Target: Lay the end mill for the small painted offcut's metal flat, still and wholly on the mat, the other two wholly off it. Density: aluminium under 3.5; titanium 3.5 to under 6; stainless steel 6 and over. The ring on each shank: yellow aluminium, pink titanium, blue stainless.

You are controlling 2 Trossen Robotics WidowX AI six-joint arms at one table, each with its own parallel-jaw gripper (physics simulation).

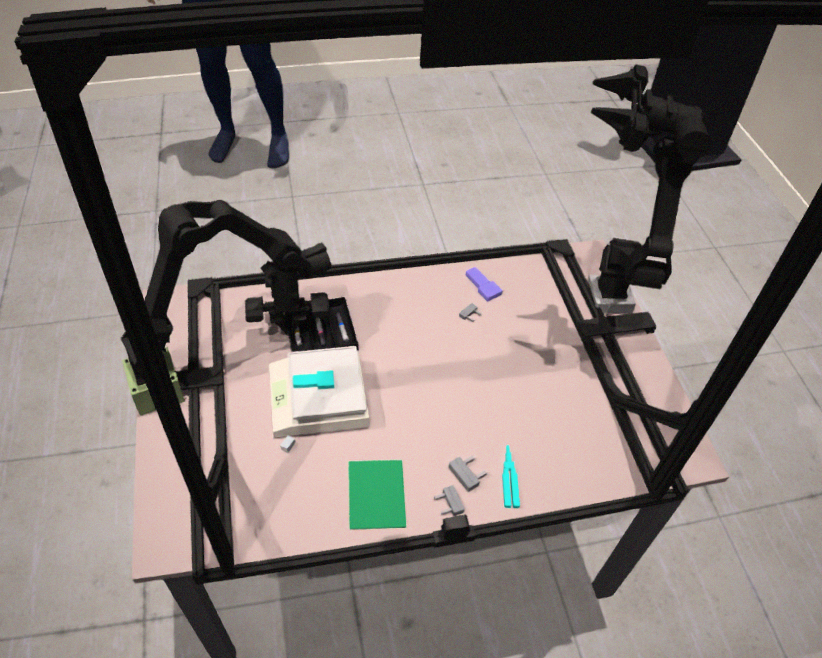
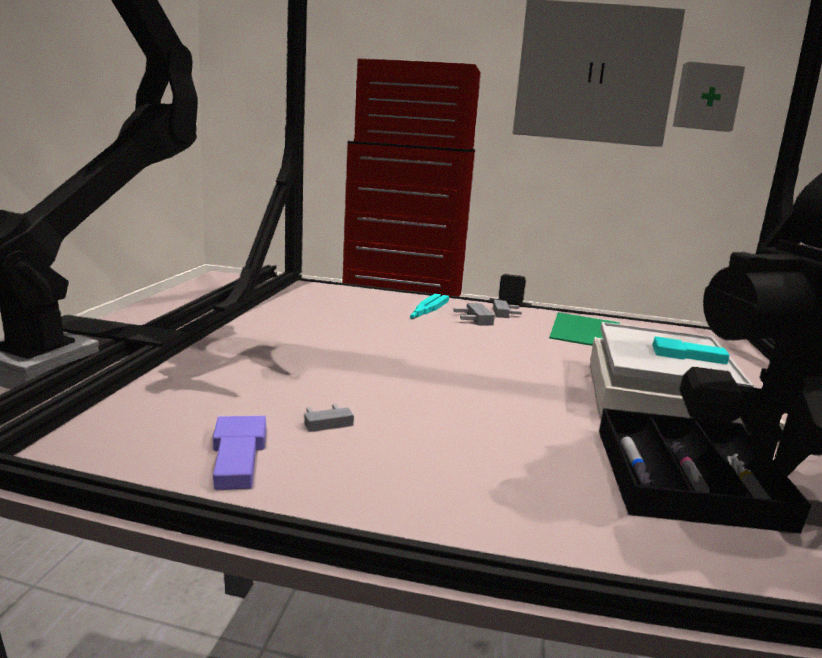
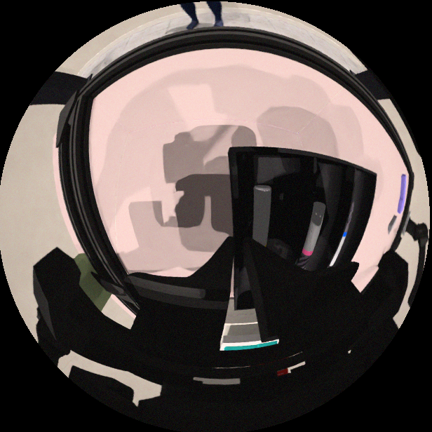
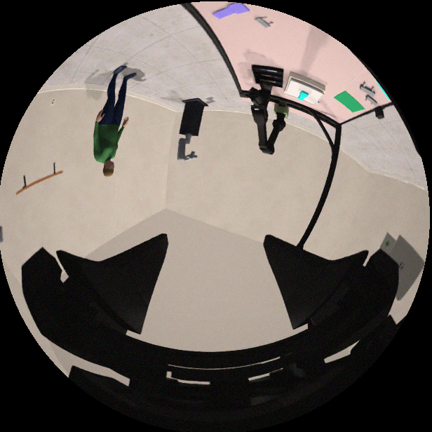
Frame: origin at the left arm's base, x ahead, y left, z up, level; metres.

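Seen in the pictures: left gripper, between the fingertips: (image 1: 289,333) (image 2: 766,482); right gripper, between the fingertips: (image 1: 592,95); right arm's base, origin of its link: (image 1: 612,289) (image 2: 34,344).
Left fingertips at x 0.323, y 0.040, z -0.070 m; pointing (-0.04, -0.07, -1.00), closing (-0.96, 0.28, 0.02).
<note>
Pixels of each thing's middle, then the offset from my left fingertips to it. Level surfaces: height alone.
- black tray, middle of its body: (image 2: 691,464) (image 1: 320,328) dx +0.069, dy -0.020, dz +0.007 m
- blue-ringed, middle of its body: (image 2: 637,462) (image 1: 341,327) dx +0.119, dy -0.031, dz +0.001 m
- pink-ringed, middle of its body: (image 2: 688,466) (image 1: 320,331) dx +0.068, dy -0.024, dz +0.001 m
- yellow-ringed, middle of its body: (image 2: 749,480) (image 1: 296,331) dx +0.017, dy -0.002, dz +0.001 m
- teal stepped block, middle of its body: (image 2: 690,350) (image 1: 313,380) dx -0.008, dy -0.194, dz +0.060 m
- green mat, height of its surface: dz -0.004 m
- purple stepped block, middle of its body: (image 2: 237,449) (image 1: 482,283) dx +0.498, dy -0.030, dz +0.000 m
- grey pronged part, middle of its body: (image 2: 326,415) (image 1: 471,313) dx +0.424, dy -0.108, dz -0.001 m
- teal pliers, middle of its body: (image 2: 427,306) (image 1: 509,475) dx +0.288, dy -0.533, dz -0.002 m
- small grey block, middle of its body: (image 1: 287,444) dx -0.102, dy -0.285, dz +0.001 m
Three end mills lie in the black tray (image 1: 352,322) (image 2: 712,515) (image 3: 300,151): blue-ringed (image 1: 342,327) (image 2: 636,459) (image 3: 342,245), pink-ringed (image 1: 320,332) (image 2: 688,466) (image 3: 315,230), and yellow-ringed (image 1: 297,336) (image 2: 748,474) (image 3: 262,215), in separate compartments. My left gripper (image 3: 237,241) straddles the tray's side wall beside the yellow-ringed mill and looks shut on it; a finger hides that mill's lower part. My right gripper (image 1: 593,97) (image 4: 216,240) is open, empty, raised beyond the table. A teal stepped block (image 1: 325,379) (image 2: 688,349) lies on the scale. The green mat (image 1: 377,494) (image 2: 579,327) bears no mill.
The white scale (image 1: 322,428) (image 2: 599,384) stands against the tray. A purple stepped block (image 1: 484,284) (image 2: 236,452) and a grey pronged part (image 1: 469,312) (image 2: 329,418) lie farther off. Two more pronged parts and teal pliers (image 1: 510,480) lie near the mat. A small grey block (image 1: 287,443) lies beside the scale.
</note>
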